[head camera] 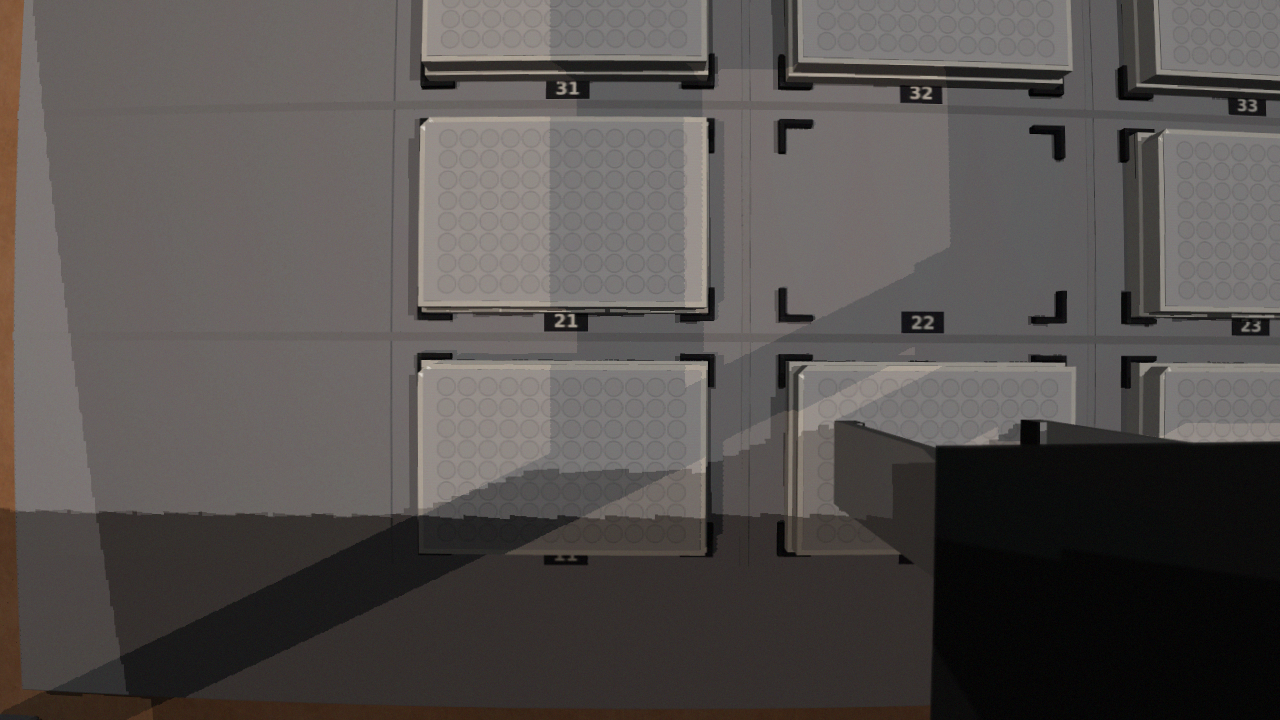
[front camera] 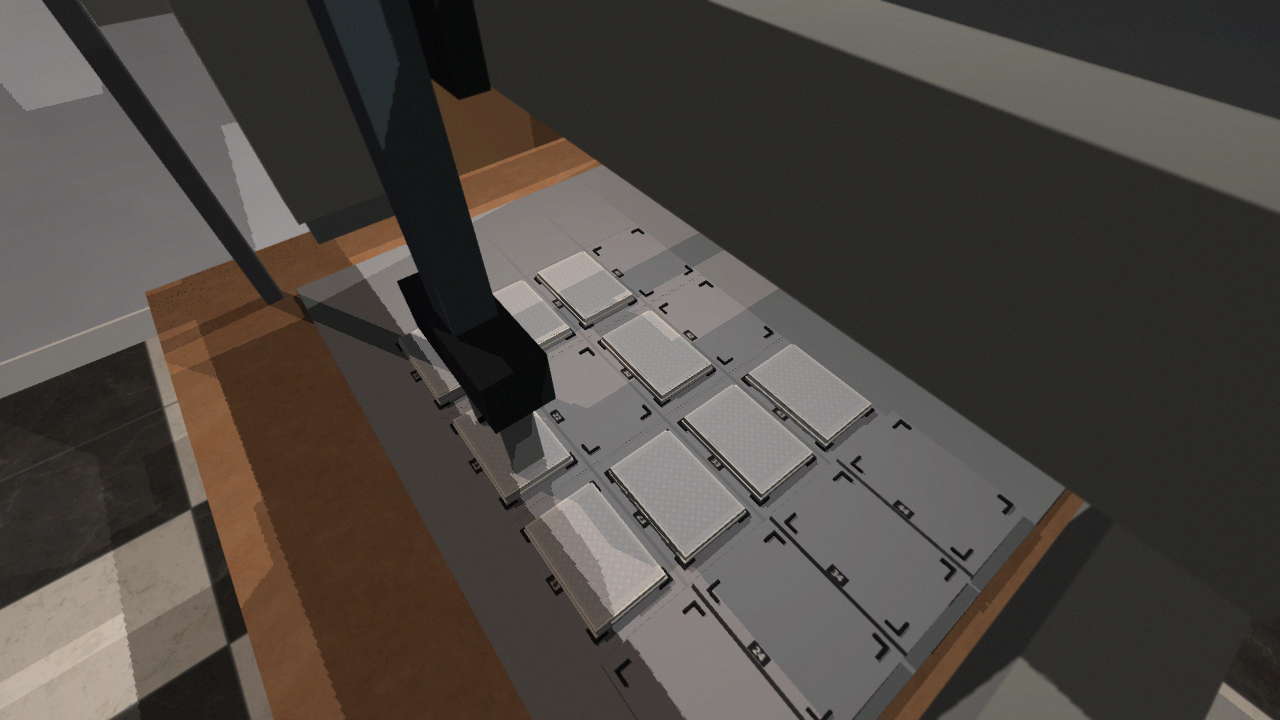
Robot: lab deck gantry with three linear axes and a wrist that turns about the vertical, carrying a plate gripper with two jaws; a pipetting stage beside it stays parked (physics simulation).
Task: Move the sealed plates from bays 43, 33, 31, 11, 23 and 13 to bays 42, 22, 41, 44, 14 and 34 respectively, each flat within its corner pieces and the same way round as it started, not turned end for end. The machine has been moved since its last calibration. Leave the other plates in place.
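Frame: origin at the robot's base, x ahead, y left, z up, level; millimetres.
Seen in the pictures: gripper, fingertip midpoint: (front camera: 509, 437); robot's base at its link origin: (head camera: 427, 550) (front camera: 397, 346).
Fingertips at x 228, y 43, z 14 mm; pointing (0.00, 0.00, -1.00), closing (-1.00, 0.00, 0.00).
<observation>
Pixels of each thing's top centre, then the offset from my fingertips to it. "spot": a spot on its surface instead.
- Bay 22 at a spot on its surface: (head camera: 895, 214) spot: 11 mm back, 111 mm left, 14 mm down
- bay 42 at a spot on its surface: (front camera: 716, 322) spot: 7 mm ahead, 321 mm left, 14 mm down
- bay 41 at a spot on its surface: (front camera: 640, 259) spot: 165 mm back, 323 mm left, 14 mm down
- bay 44 at a spot on its surface: (front camera: 939, 483) spot: 338 mm ahead, 328 mm left, 0 mm up
- bay 34 at a spot on its surface: (front camera: 863, 555) spot: 334 mm ahead, 201 mm left, 0 mm up
Pale sealed plates lie in bay 43, plate (front camera: 808, 394); bay 33, plate (front camera: 749, 440) (head camera: 1226, 35); bay 31, plate (front camera: 584, 282) (head camera: 563, 26); bay 11, plate (front camera: 427, 358) (head camera: 563, 420); bay 23, plate (front camera: 677, 495) (head camera: 1226, 214); and bay 13, plate (front camera: 597, 559) (head camera: 1226, 398). Bay 22 (front camera: 604, 402) (head camera: 895, 214), bay 42 (front camera: 716, 322), bay 41 (front camera: 640, 259), bay 44 (front camera: 939, 483), bay 34 (front camera: 863, 555) and bay 24 hold no plate. Bay 14 shows partly, bare. My gripper (front camera: 517, 443) (head camera: 930, 437) is open and empty, above the bay 12 area; its body hides part of its jaws.
Other plates lie in bay 12, plate (front camera: 546, 461) (head camera: 859, 394); bay 21, plate (front camera: 537, 313) (head camera: 563, 214); and bay 32, plate (front camera: 657, 355) (head camera: 930, 31). The gripper's column (front camera: 429, 179) rises over the deck. A large dark beam (front camera: 895, 223) crosses the upper right of the front view.
</observation>
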